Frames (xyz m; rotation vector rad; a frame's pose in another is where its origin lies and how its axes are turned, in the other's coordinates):
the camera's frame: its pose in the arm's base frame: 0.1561 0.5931 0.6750 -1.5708 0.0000 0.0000
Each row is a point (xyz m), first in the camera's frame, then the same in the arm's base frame.
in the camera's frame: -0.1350 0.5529 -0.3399
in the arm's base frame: 0.0211 0.2532 0.1221
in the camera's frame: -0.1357 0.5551 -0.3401
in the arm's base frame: 0.0204 0.2530 0.1199
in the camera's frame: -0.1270 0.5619 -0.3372
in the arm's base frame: 0.0291 0.2559 0.1131
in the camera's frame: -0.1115 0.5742 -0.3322
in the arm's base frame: 0.0446 0.2609 0.1008
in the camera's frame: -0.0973 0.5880 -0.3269
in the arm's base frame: 0.0588 0.2662 0.0870
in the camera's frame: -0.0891 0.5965 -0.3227
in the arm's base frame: 0.0670 0.2704 0.0785
